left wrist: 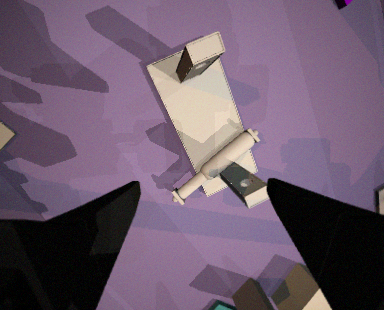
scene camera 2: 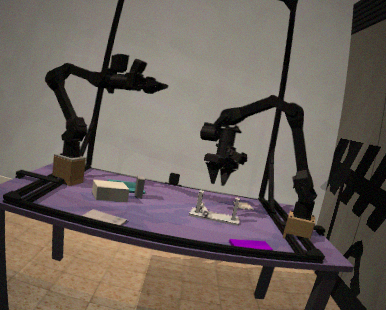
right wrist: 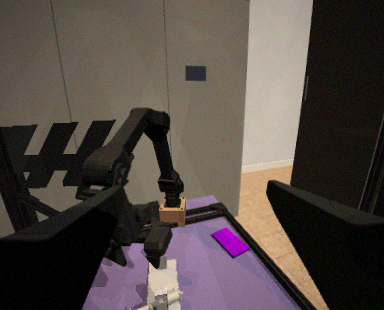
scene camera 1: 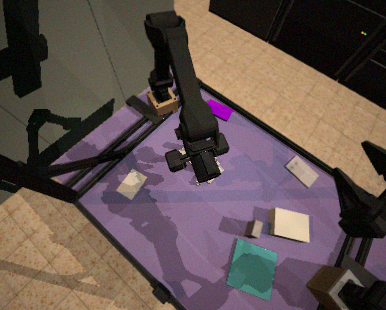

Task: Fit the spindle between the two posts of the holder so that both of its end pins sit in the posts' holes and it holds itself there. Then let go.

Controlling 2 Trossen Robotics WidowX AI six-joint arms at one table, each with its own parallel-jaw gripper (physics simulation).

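Places are measured from the left arm's base along level axes (x ahead, y left, z up), in metres.
Pixels of known places: left gripper, between the fingertips: (left wrist: 203, 185) (scene camera 2: 217, 184) (right wrist: 141, 266); right gripper, between the fingertips: (scene camera 2: 163, 84) (right wrist: 196, 189) (scene camera 1: 349, 154); left arm's base, origin of its link: (scene camera 2: 302, 216) (right wrist: 173, 203) (scene camera 1: 161, 95); right arm's base, origin of its link: (scene camera 2: 70, 155) (scene camera 1: 352, 297).
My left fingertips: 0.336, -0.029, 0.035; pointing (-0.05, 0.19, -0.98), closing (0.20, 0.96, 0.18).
Ahead of a thing's pixels: the offset from my left fingertips to its top centre, as dx, dy, dz.
The cream holder {-0.024, +0.040, -0.104} (left wrist: 187, 97) (scene camera 2: 224, 217) (right wrist: 162, 272) stands on the purple table with its two posts upright. The pale spindle {+0.026, +0.034, -0.080} (left wrist: 227, 155) (right wrist: 172, 297) lies low and slanted across the base, beside the inner side of the lower post {+0.041, +0.053, -0.026} (left wrist: 247, 187) in the left wrist view. One end extends past the base's left edge; both end pins are outside the post holes. My left gripper (left wrist: 203, 185) (scene camera 2: 219, 182) is open and empty above the holder, hiding much of it in scene camera 1. My right gripper (right wrist: 196, 189) (scene camera 2: 167, 86) is open and empty, high and away from the holder.
A magenta plate {-0.201, +0.246, -0.103} (scene camera 1: 220, 110) (scene camera 2: 251, 244) lies near the table edge. A cream block {+0.344, +0.175, -0.063} (scene camera 1: 291, 225) (scene camera 2: 110, 191), a small upright grey block {+0.287, +0.052, -0.037} (scene camera 1: 254, 228) (scene camera 2: 140, 187) and a teal plate {+0.387, -0.014, -0.103} (scene camera 1: 252, 270) are grouped together. Pale tiles {+0.222, +0.386, -0.107} (scene camera 1: 301, 171) {-0.073, -0.236, -0.110} (scene camera 1: 131, 184) lie on opposite sides.
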